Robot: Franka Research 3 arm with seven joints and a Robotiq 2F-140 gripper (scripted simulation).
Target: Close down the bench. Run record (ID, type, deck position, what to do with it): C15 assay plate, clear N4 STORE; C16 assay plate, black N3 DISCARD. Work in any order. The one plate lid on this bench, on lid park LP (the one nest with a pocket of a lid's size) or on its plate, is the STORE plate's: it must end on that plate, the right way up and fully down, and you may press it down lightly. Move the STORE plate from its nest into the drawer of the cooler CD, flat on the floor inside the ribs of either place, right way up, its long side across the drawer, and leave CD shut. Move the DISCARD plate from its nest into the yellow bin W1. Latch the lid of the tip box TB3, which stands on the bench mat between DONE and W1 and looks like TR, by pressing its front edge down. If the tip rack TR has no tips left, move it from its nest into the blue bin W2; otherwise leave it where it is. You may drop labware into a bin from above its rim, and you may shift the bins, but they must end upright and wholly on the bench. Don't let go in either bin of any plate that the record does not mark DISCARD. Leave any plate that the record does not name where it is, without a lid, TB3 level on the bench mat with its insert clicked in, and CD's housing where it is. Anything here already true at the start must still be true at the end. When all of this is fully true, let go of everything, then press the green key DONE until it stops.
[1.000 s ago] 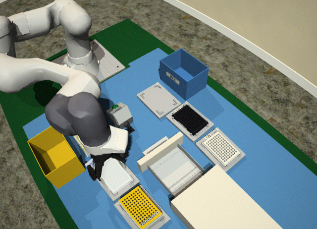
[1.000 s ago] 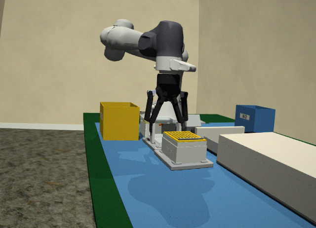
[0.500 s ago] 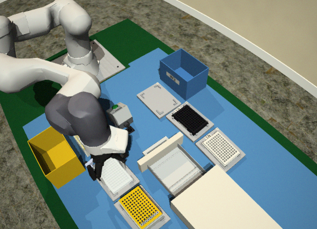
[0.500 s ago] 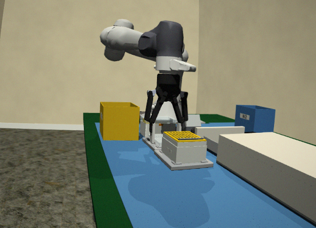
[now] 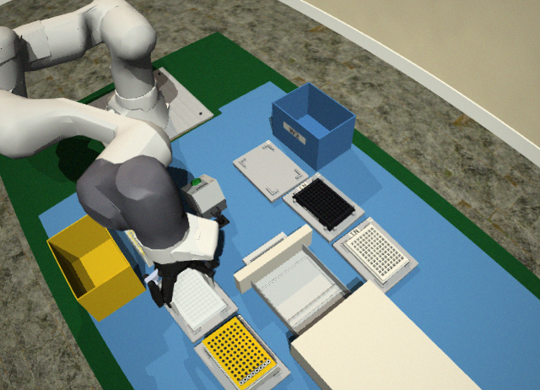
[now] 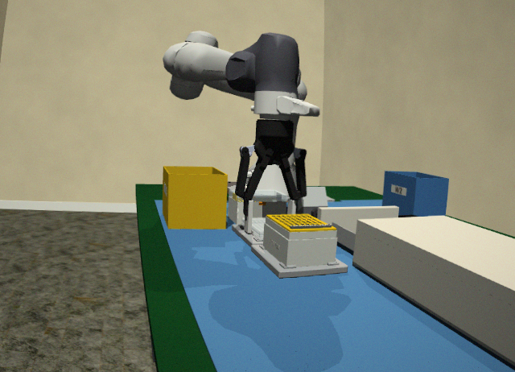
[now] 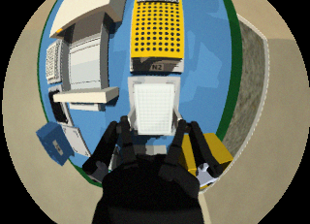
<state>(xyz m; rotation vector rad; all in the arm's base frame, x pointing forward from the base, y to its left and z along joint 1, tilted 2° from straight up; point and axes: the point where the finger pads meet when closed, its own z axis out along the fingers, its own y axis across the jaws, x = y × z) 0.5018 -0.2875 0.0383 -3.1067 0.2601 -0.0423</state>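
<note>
My gripper is now 40 mm above the nest N4. Round my hand: tip rack TR: 160 mm ahead, 40 mm to the right, 10 mm above; then tip box TB3: 170 mm behind, 50 mm to the left; then plate lid: 10 mm below.
</note>
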